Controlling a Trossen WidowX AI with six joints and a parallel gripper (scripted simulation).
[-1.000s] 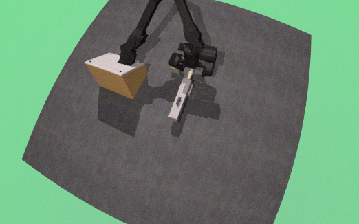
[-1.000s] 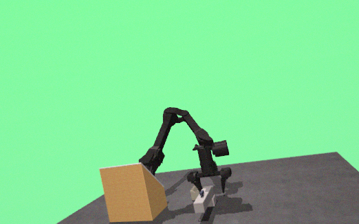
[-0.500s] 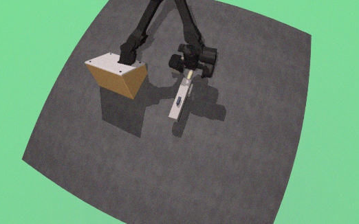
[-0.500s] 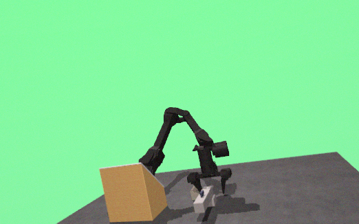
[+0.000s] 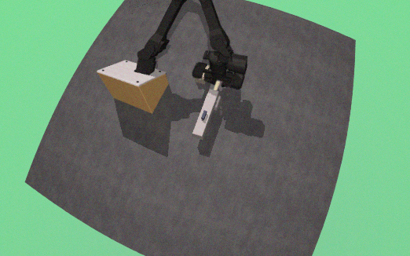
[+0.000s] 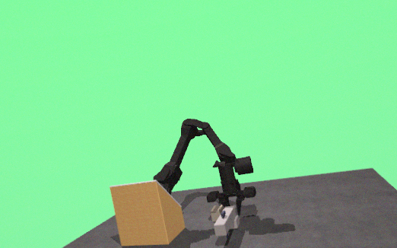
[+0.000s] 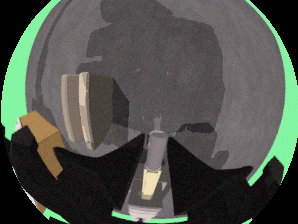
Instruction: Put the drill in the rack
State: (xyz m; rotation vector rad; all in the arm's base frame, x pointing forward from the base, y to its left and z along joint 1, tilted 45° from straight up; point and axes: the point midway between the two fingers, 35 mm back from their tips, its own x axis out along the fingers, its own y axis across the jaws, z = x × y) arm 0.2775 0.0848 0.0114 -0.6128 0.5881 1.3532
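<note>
The drill is 4 cm to the right of my gripper tip and 4 cm above it. The rest, counted from my gripper tip: key (1 cm behind, 16 cm to the right, 4 cm above); then grey housing block (1 cm behind, 14 cm to the right, 3 cm above).
</note>
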